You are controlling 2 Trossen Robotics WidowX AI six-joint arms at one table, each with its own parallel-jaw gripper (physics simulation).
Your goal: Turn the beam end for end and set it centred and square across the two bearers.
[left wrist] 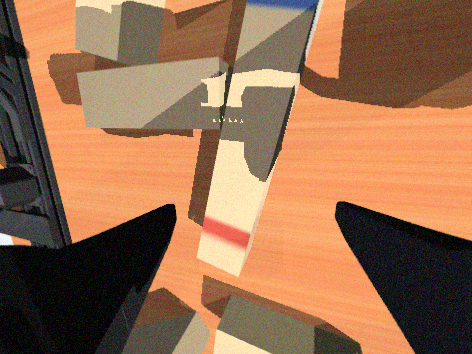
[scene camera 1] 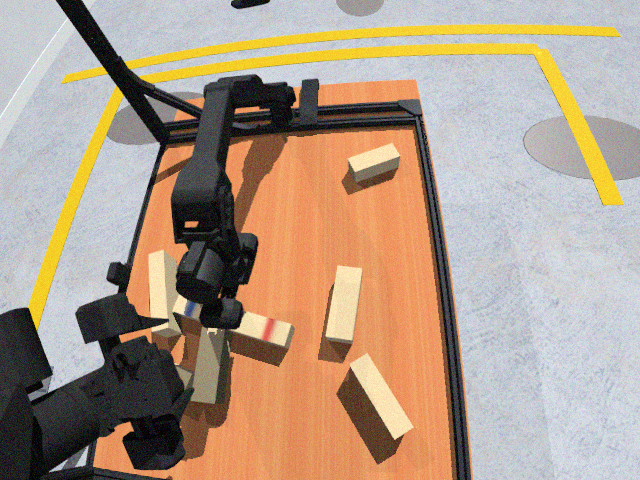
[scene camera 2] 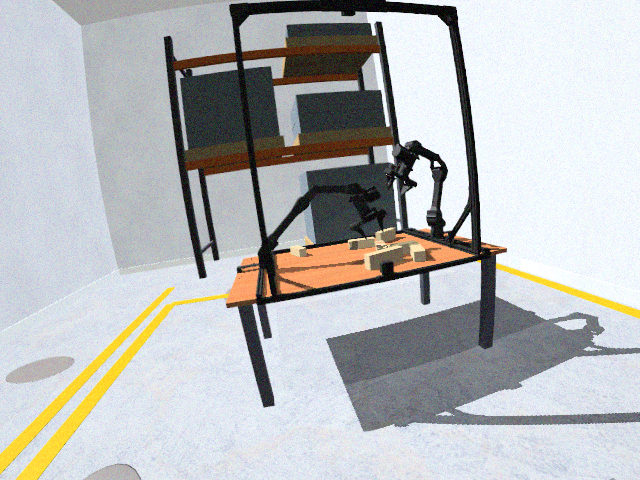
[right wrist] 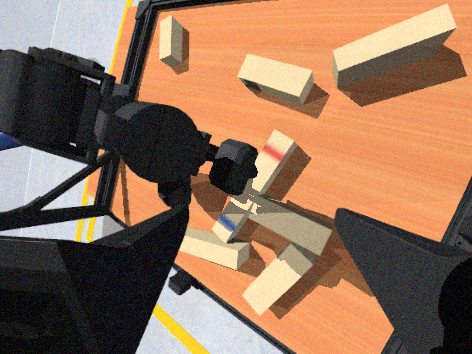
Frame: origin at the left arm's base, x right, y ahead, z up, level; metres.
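Where they show: left gripper, fingertip midpoint: [left wrist: 254, 210] [scene camera 1: 240, 303] [scene camera 2: 374, 235]; right gripper, fingertip midpoint: [scene camera 1: 178, 355] [scene camera 2: 393, 193] [right wrist: 261, 212]; left arm's base, link origin: [scene camera 1: 282, 118]; right arm's base, link origin: [left wrist: 27, 184] [scene camera 2: 437, 237].
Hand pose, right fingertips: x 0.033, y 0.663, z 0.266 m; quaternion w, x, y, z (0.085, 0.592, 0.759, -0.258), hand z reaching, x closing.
Note:
Things, the pixels of their top centre, and the offset from my right fingertips.
- pale beam, top centre: [left wrist: 248, 133] [right wrist: 248, 189] [scene camera 1: 228, 317] [scene camera 2: 381, 245] dx +0.036, dy -0.105, dz -0.241 m
- small block, top centre: [scene camera 1: 374, 157] [right wrist: 165, 37] [scene camera 2: 297, 247] dx -0.272, dy -0.485, dz -0.241 m
- pale block, top centre: [right wrist: 274, 281] [scene camera 2: 416, 246] dx +0.181, dy +0.007, dz -0.238 m
The pale beam [scene camera 1: 253, 323] [left wrist: 227, 190] [right wrist: 270, 167] has a blue band near one end and a red band near the other; in scene camera 1 blue is left, red right. A plain block [scene camera 1: 209, 366] [left wrist: 145, 95] [right wrist: 295, 225] meets its side near mid-length. Another plain block [scene camera 1: 161, 289] [right wrist: 215, 250] lies by the blue end. Which blocks are the bearers I cannot tell. My left gripper [scene camera 2: 372, 231] [left wrist: 254, 210] is open and empty above the beam, near the red end. My right gripper [scene camera 1: 179, 356] [scene camera 2: 397, 189] [right wrist: 261, 212] is open and empty, high above the blocks.
Beyond the red end lie a plain block [scene camera 1: 345, 304] [right wrist: 275, 77] and a longer one [scene camera 1: 379, 397] [right wrist: 395, 45]. A small block [scene camera 1: 374, 160] [right wrist: 170, 42] lies farther off. A pale block [right wrist: 277, 282] lies below the beam in the right wrist view. A black frame [scene camera 1: 439, 248] edges the table.

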